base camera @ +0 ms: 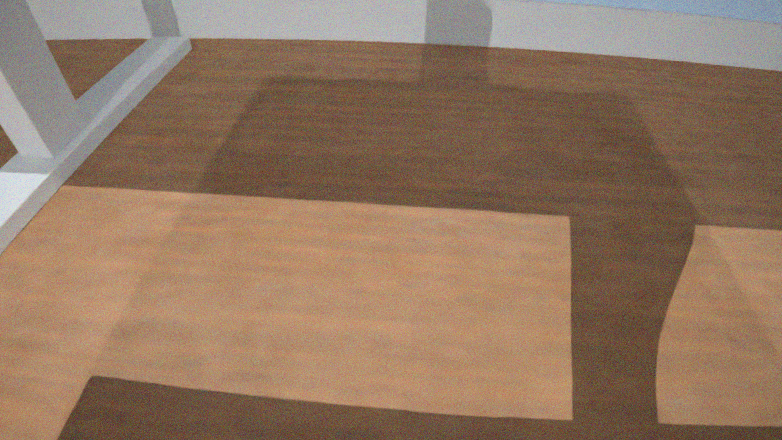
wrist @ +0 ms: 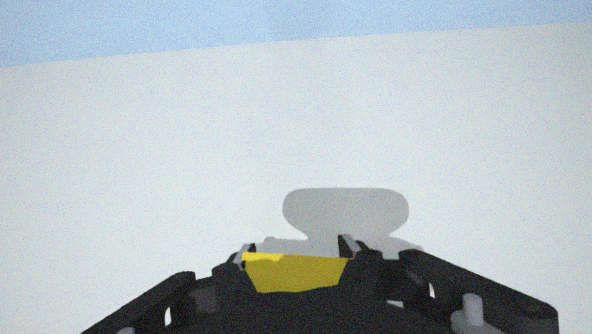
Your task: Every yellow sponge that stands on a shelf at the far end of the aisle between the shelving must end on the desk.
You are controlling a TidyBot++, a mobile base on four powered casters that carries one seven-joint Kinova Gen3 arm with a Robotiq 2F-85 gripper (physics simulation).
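Frame: origin at the arm's base, x ahead, y left, z up, level; millimetres.
Seen in the pictures: gripper, between the fingertips: [wrist: 297,253].
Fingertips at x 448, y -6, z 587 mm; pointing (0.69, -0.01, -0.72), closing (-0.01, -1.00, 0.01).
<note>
A point is followed by its place in that frame.
A yellow sponge [wrist: 297,274] @[z 619, x 422, y -5 mm] is held between the fingertips of my gripper [wrist: 297,253] @[z 587, x 448, y -6 mm], which is shut on it, at the bottom of the wrist view. The white desk top [wrist: 175,150] @[z 553, x 602, y 123 mm] fills most of the wrist view beneath and beyond the gripper. A grey shadow of the gripper falls on the desk top just past the fingertips. How high the sponge is above the desk cannot be told exactly. The gripper does not show in the base camera view. The shelves do not show in either view.
In the base camera view, a white desk leg with its foot bar [base camera: 117,95] stands at the left on the brown wooden floor [base camera: 328,306] @[z -397, x 330, y 69 mm]. A pale skirting board [base camera: 328,21] @[z -359, x 939, y 180 mm] runs along the wall at the back. The blue wall [wrist: 150,25] @[z 593, x 953, y 247 mm] rises beyond the desk's far edge.
</note>
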